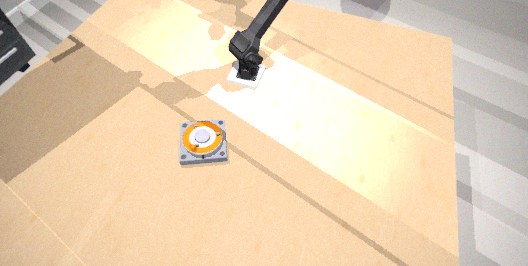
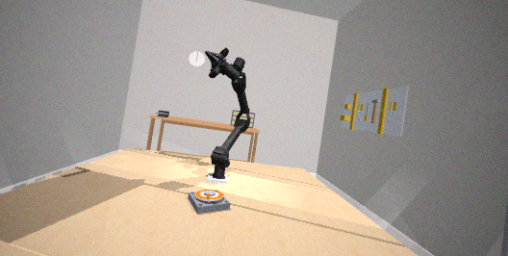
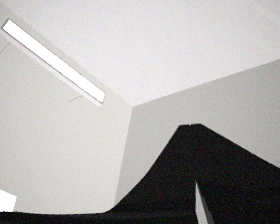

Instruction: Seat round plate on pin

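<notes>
Now: gripper tip 260 mm short of the round plate, 100 mm to the right of it and 590 mm above it.
</notes>
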